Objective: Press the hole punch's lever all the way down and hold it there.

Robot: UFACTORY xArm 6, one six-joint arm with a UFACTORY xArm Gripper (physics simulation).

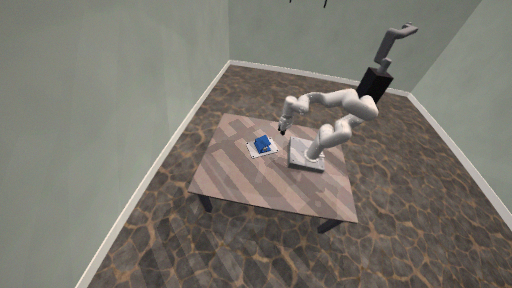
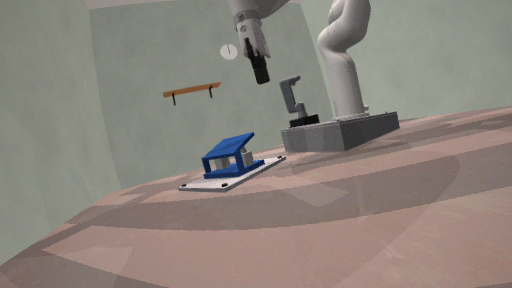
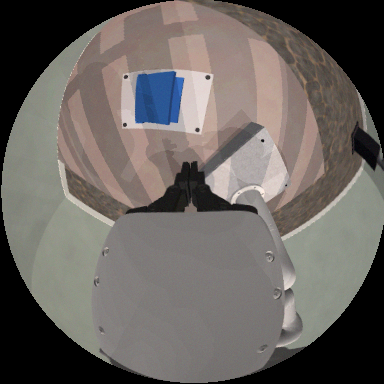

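Pixels of known places: gripper, fingertip midpoint: [image 1: 282,134] [image 2: 263,82] [image 3: 190,171]; arm's base at its link origin: [image 1: 311,155] [image 2: 350,118] [image 3: 246,196].
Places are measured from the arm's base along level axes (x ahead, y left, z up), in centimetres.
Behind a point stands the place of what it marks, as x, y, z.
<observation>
The blue hole punch [image 1: 262,144] @[39.4, -6.0, 0.9] [image 2: 225,156] @[41.9, -4.4, -0.7] [image 3: 159,98] @[37.1, -9.5, 2.2] is fixed on a white plate with dark corner screws [image 1: 252,152] @[46.8, -2.0, -5.5] [image 2: 200,185] @[49.0, -5.7, -5.5] [image 3: 196,102] @[30.5, -12.7, -5.5]. Its flat blue lever [image 2: 229,145] @[39.1, -7.7, 1.3] [image 3: 154,97] @[38.2, -9.2, 1.8] is raised and slopes up toward the side where the robot base stands, with grey parts below it. My gripper [image 1: 282,132] @[26.4, -5.3, 15.1] [image 2: 262,81] @[26.4, -5.3, 15.1] [image 3: 190,171] @[26.4, -5.3, 15.1] is shut with nothing between its black fingers. It points down and hangs well above the table, between the punch and the robot base, off to the side of the punch and touching nothing.
The grey robot base block [image 1: 305,165] @[6.2, 10.0, 0.0] [image 2: 315,138] @[17.4, -0.7, -2.6] [image 3: 250,160] @[11.1, -9.8, 0.9] stands on the wooden table [image 1: 240,185] @[53.0, 27.8, -6.2] [image 2: 250,255] @[52.5, 25.1, -6.3] beside the punch plate. A second grey arm on a black pedestal [image 1: 375,84] [image 3: 366,146] stands beyond the table. A wall shelf [image 2: 192,89] shows behind.
</observation>
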